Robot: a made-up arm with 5 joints.
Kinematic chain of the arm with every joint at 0, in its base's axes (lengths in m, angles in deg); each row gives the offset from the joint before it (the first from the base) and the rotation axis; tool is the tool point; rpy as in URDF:
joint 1: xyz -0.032 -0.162 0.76 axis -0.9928 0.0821 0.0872
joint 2: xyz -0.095 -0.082 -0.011 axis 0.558 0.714 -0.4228
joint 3: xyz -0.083 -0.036 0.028 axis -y
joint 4: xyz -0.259 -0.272 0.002 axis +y
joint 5: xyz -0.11 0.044 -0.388 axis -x
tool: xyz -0.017 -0.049 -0.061 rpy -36.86 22.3 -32
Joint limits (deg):
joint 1: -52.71..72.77
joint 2: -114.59..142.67
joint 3: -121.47..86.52
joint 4: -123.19..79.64
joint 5: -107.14..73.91
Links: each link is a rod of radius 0.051 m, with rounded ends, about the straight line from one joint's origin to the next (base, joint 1, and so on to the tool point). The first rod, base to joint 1, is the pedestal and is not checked.
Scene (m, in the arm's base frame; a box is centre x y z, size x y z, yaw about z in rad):
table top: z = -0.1
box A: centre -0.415 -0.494 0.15 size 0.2 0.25 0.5 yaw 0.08
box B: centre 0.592 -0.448 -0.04 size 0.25 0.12 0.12 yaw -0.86
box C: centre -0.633 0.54 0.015 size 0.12 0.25 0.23 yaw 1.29
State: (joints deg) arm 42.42 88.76 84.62 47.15 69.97
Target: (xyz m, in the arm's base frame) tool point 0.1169 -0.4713 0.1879
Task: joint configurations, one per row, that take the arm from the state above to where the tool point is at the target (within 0.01 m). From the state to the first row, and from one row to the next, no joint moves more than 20 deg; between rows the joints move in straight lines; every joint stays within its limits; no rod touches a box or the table.
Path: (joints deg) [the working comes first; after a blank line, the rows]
Joints at the target: -13.45 -2.17 86.52 17.57 45.86
Straight joint move there: touches box A.

1: 46.76 69.17 80.30 51.42 68.69
2: 51.09 49.59 75.98 55.70 67.42
3: 55.43 30.00 71.66 59.97 66.14
4: 59.76 10.42 67.34 64.24 64.87
5: 64.10 -9.17 63.02 68.51 63.59
6: 68.43 -28.75 58.71 72.79 62.32
7: 72.77 -48.34 54.39 77.06 61.04
8: 55.53 -39.11 60.81 65.16 58.01
9: 38.28 -29.87 67.24 53.27 54.97
10: 21.04 -20.64 73.67 41.37 51.94
11: 3.79 -11.41 80.09 29.47 48.90
12: -13.45 -2.17 86.52 17.57 45.86

